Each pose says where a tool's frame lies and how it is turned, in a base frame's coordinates. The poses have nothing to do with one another.
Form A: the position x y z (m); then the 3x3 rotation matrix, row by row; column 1 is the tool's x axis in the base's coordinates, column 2 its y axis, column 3 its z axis. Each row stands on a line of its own.
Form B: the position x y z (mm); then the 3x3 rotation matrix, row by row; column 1 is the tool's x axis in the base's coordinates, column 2 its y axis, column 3 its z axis. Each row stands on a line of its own. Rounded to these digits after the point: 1 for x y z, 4 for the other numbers.
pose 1, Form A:
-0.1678 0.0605 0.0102
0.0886 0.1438 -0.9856
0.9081 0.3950 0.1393
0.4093 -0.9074 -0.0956
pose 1, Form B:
-167.8 60.5 10.2
0.0886 0.1438 -0.9856
0.9081 0.3950 0.1393
0.4093 -0.9074 -0.0956

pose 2, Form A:
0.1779 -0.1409 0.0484
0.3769 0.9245 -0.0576
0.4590 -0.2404 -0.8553
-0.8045 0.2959 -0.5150
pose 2, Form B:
177.9 -140.9 48.4
0.3769 0.9245 -0.0576
0.4590 -0.2404 -0.8553
-0.8045 0.2959 -0.5150

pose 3, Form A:
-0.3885 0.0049 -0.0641
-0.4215 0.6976 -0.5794
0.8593 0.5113 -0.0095
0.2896 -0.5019 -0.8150
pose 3, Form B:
-388.5 4.9 -64.1
-0.4215 0.6976 -0.5794
0.8593 0.5113 -0.0095
0.2896 -0.5019 -0.8150

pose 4, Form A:
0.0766 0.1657 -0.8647
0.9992 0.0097 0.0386
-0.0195 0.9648 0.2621
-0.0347 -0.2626 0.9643
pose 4, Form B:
76.6 165.7 -864.7
0.9992 0.0097 0.0386
-0.0195 0.9648 0.2621
-0.0347 -0.2626 0.9643

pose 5, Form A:
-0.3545 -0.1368 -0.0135
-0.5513 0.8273 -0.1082
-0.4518 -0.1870 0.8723
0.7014 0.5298 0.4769
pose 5, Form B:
-354.5 -136.8 -13.5
-0.5513 0.8273 -0.1082
-0.4518 -0.1870 0.8723
0.7014 0.5298 0.4769

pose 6, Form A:
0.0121 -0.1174 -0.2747
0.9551 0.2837 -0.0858
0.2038 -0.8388 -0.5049
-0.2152 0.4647 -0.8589
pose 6, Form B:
12.1 -117.4 -274.7
0.9551 0.2837 -0.0858
0.2038 -0.8388 -0.5049
-0.2152 0.4647 -0.8589

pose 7, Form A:
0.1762 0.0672 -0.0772
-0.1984 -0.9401 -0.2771
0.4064 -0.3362 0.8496
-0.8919 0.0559 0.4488
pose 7, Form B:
176.2 67.2 -77.2
-0.1984 -0.9401 -0.2771
0.4064 -0.3362 0.8496
-0.8919 0.0559 0.4488

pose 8, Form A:
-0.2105 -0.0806 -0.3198
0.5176 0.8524 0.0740
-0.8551 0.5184 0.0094
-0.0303 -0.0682 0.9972
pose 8, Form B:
-210.5 -80.6 -319.8
0.5176 0.8524 0.0740
-0.8551 0.5184 0.0094
-0.0303 -0.0682 0.9972

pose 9, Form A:
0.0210 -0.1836 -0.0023
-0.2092 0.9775 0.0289
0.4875 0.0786 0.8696
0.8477 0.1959 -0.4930
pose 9, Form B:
21.0 -183.6 -2.3
-0.2092 0.9775 0.0289
0.4875 0.0786 0.8696
0.8477 0.1959 -0.4930

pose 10, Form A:
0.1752 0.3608 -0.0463
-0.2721 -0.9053 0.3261
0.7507 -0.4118 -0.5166
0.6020 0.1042 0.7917
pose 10, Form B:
175.2 360.8 -46.3
-0.2721 -0.9053 0.3261
0.7507 -0.4118 -0.5166
0.6020 0.1042 0.7917

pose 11, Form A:
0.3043 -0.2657 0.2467
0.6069 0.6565 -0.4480
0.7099 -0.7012 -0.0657
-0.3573 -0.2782 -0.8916
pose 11, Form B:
304.3 -265.7 246.7
0.6069 0.6565 -0.4480
0.7099 -0.7012 -0.0657
-0.3573 -0.2782 -0.8916

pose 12, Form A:
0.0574 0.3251 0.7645
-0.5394 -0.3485 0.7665
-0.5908 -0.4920 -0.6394
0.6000 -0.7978 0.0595
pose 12, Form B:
57.4 325.1 764.5
-0.5394 -0.3485 0.7665
-0.5908 -0.4920 -0.6394
0.6000 -0.7978 0.0595

